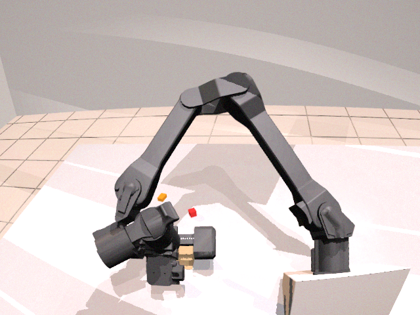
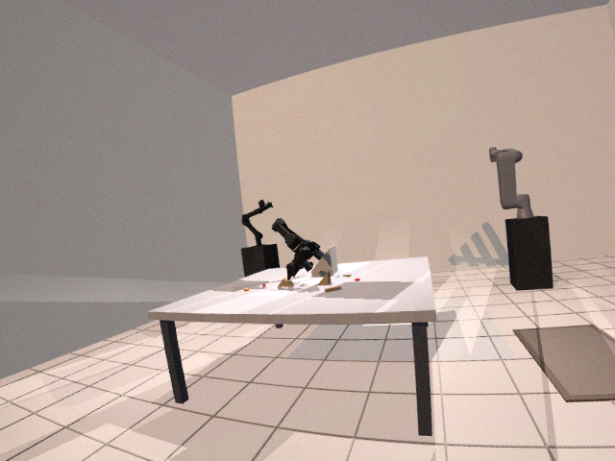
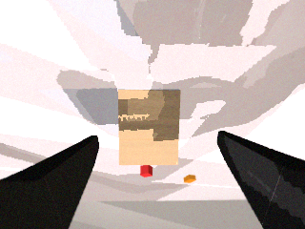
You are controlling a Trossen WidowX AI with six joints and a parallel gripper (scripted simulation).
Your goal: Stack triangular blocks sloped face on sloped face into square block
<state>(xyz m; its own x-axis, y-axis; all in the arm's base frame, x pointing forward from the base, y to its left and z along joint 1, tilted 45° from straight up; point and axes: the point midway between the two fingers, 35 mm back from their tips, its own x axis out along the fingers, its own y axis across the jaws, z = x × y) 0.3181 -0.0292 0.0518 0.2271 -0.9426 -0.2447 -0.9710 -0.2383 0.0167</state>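
My gripper tip is 4 cm to the left of the tan triangular block and 2 cm above it. Round my gripper tip: wooden stick (30 cm to the left, 14 cm ahead, 3 cm below); small red cube (18 cm to the right, 3 cm below, 2 cm ahead).
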